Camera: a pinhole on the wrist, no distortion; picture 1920 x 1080 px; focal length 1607.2 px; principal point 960.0 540.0 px. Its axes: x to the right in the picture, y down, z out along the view. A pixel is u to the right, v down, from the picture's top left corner.
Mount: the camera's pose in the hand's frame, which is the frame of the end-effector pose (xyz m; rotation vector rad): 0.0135 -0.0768 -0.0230 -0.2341 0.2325 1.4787
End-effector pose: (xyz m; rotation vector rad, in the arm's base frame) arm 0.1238 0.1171 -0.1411 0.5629 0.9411 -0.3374
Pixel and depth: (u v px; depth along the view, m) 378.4 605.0 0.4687
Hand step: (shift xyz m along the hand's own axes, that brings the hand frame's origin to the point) -0.0136 -0.0982 0.4746
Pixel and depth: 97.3 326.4 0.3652
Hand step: 0.0505 -0.1592 0.3844
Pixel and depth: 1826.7 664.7 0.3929
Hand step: 0.0039 0.2435 0.2893
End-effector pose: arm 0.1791 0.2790 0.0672 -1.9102 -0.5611 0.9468
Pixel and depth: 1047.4 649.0 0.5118
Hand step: -0.0134 0.1037 0.4572
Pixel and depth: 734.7 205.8 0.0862
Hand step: 0.0314 -0.0642 0.0631
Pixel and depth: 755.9 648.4 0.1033
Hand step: 0.0066 -0.0582 0.0795
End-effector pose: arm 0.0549 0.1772 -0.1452 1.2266 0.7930 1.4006
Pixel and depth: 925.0 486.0 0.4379
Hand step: 0.0322 0.0425 0.3983
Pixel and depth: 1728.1 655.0 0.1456
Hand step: 0.0101 0.0333 0.0954
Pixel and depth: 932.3 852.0 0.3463
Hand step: -0.0502 0.0252 0.3087
